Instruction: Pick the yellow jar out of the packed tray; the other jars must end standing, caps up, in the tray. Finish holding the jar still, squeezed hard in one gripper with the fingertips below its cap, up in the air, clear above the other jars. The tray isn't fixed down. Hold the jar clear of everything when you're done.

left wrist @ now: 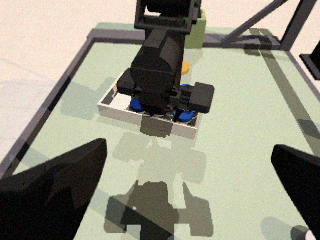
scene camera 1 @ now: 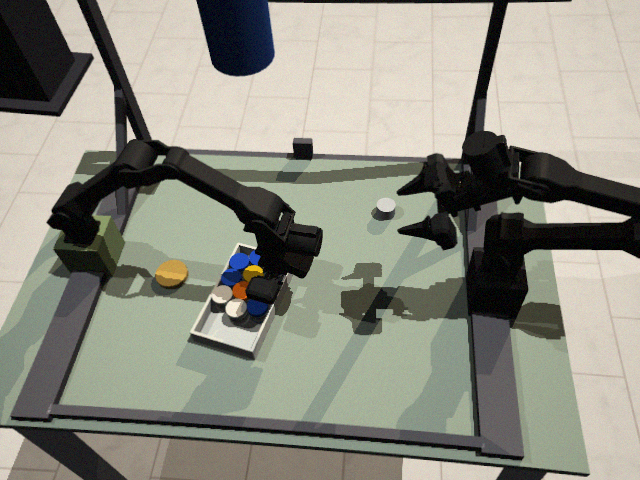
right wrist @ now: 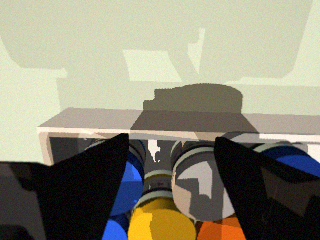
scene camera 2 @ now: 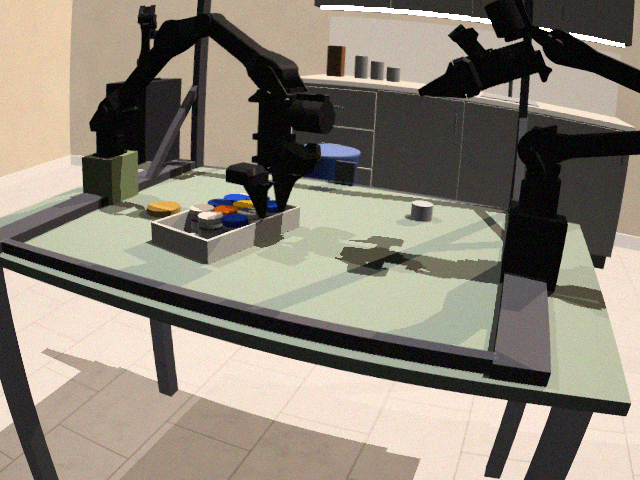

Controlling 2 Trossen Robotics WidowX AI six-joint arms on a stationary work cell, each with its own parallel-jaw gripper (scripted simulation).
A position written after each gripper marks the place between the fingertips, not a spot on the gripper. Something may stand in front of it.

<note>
In view: the left gripper [scene camera 1: 397,212], the right gripper [scene camera 2: 271,214], a flat orange disc [scene camera 1: 171,274] and a blue jar [right wrist: 131,187].
The left gripper shows as well in the left wrist view [left wrist: 188,148] and in scene camera 2 [scene camera 2: 422,91]. The right gripper shows as well in the left wrist view [left wrist: 163,118], in scene camera 1 [scene camera 1: 280,283] and in the right wrist view [right wrist: 171,142]. The right wrist view misses the flat orange disc: it is out of frame.
</note>
